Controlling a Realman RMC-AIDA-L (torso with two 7-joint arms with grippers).
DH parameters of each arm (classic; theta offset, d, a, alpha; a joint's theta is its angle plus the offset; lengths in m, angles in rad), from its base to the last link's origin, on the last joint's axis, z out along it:
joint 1: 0 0.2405 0 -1.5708
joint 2: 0 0 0 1.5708
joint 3: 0 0.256 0 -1.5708
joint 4: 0 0 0 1.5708
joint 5: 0 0.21 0 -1.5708
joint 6: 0 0 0 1.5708
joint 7: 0 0.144 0 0
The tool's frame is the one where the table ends.
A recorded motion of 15 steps. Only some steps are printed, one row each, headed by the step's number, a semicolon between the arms.
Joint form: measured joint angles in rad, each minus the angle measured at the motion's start. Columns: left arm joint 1, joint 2, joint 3, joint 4, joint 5, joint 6, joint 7; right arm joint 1, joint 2, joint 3, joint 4, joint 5, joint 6, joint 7.
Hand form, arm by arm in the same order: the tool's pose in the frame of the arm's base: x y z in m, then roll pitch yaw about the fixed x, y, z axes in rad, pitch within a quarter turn. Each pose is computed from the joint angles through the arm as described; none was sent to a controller.
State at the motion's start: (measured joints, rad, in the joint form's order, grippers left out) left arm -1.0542 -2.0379 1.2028 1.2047 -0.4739 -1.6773 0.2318; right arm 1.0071 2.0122 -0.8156 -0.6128 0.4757 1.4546 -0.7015
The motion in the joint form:
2: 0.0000 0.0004 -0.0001 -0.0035 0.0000 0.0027 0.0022; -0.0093 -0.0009 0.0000 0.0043 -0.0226 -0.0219 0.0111
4: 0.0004 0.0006 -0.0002 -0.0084 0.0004 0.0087 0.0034; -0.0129 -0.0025 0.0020 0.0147 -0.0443 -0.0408 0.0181
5: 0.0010 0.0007 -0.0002 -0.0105 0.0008 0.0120 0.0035; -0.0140 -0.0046 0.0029 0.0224 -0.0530 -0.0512 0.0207
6: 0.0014 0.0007 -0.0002 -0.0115 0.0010 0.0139 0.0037; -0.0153 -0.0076 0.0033 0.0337 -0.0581 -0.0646 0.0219
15: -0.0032 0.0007 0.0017 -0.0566 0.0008 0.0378 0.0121; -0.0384 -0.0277 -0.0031 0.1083 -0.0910 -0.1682 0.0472
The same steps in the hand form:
2: -0.0631 0.4153 0.0293 -2.6230 0.0690 0.8641; 0.1956 0.4173 -0.0052 -2.8467 -0.0615 -1.0153
4: -0.0639 0.4160 0.0289 -2.6223 0.0670 0.8648; 0.2019 0.4176 -0.0050 -2.8223 -0.0631 -1.0297
5: -0.0644 0.4164 0.0287 -2.6216 0.0653 0.8655; 0.2050 0.4180 -0.0047 -2.8113 -0.0630 -1.0364
6: -0.0646 0.4167 0.0286 -2.6212 0.0644 0.8656; 0.2083 0.4184 -0.0048 -2.8020 -0.0609 -1.0430
15: -0.0701 0.4192 0.0230 -2.6250 0.0733 0.8784; 0.2368 0.4185 -0.0046 -2.7274 -0.0365 -1.1061

